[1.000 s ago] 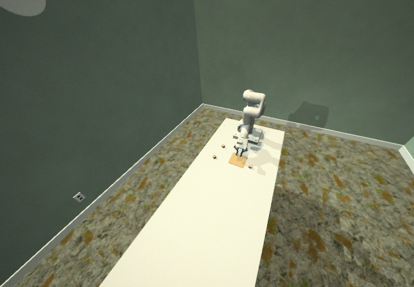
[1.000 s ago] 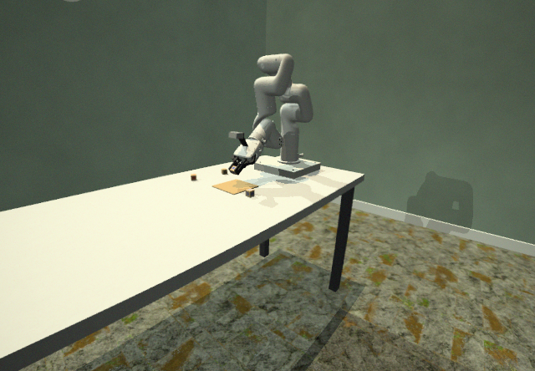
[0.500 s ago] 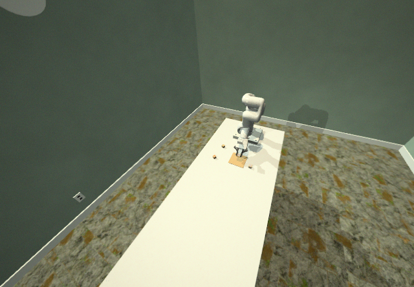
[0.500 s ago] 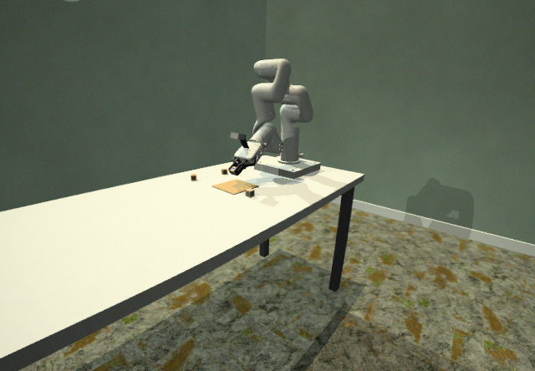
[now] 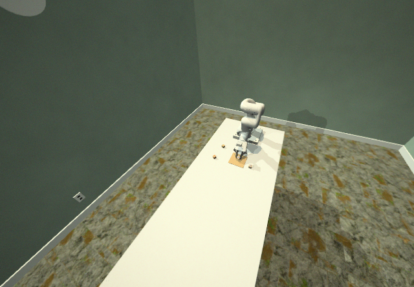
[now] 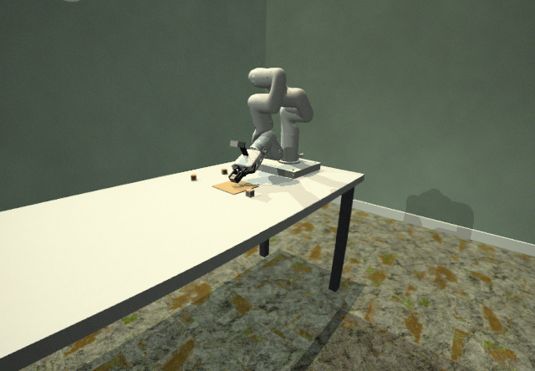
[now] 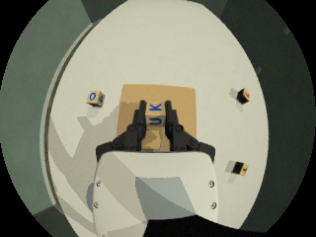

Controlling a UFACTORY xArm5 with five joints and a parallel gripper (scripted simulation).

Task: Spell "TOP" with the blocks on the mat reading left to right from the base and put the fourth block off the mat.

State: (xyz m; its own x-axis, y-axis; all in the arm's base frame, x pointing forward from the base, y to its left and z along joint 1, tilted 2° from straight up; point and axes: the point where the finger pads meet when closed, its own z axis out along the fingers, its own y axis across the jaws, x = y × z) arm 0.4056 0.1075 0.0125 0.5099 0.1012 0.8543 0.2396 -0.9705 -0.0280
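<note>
Right now my hand is 4 cm above the tan mat.
</note>
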